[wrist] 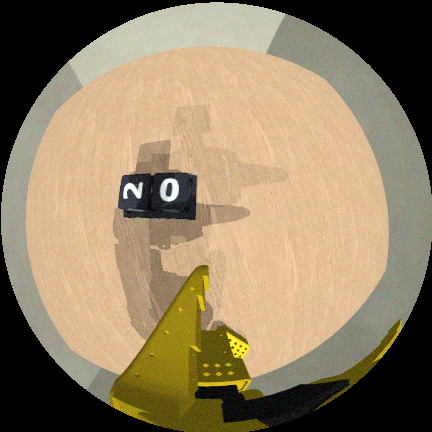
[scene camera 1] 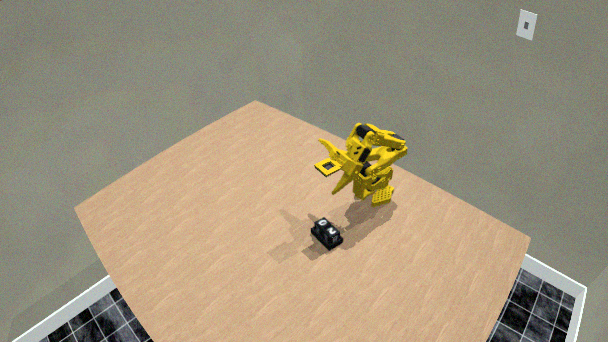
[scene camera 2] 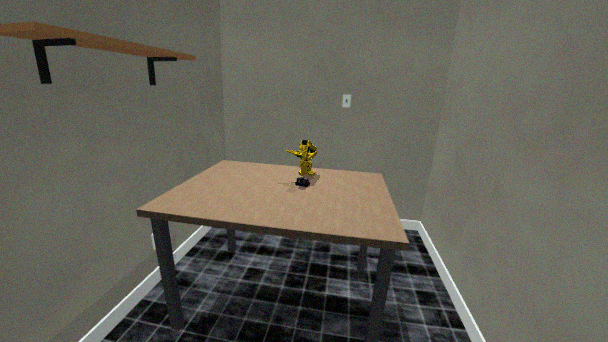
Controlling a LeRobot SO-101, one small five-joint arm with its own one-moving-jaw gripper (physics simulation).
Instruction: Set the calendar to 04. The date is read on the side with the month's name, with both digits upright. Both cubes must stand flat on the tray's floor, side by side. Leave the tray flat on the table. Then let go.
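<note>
Two black cubes stand side by side in a small black tray (scene camera 1: 318, 238) (wrist: 160, 215) that lies on the table. One cube (scene camera 1: 322, 222) (wrist: 169, 190) has a white 0 on top, at the right in the wrist view. The other cube (scene camera 1: 332, 231) (wrist: 134, 191) has a white 2 on top, turned sideways in the wrist view. The digits on their side faces and the month's name cannot be read. My gripper (scene camera 1: 327, 166) (wrist: 302, 295) is wide open and empty, above the table and apart from the tray. In scene camera 2 the cubes and tray are too small to tell apart.
The yellow arm (scene camera 1: 378, 150) (scene camera 2: 306, 160) stands near an edge of the wooden table (scene camera 1: 210, 225) (scene camera 2: 240, 200). Shadows of the arm fall around the tray. A wall shelf (scene camera 2: 110, 44) hangs well away from the arm, at the upper left of scene camera 2.
</note>
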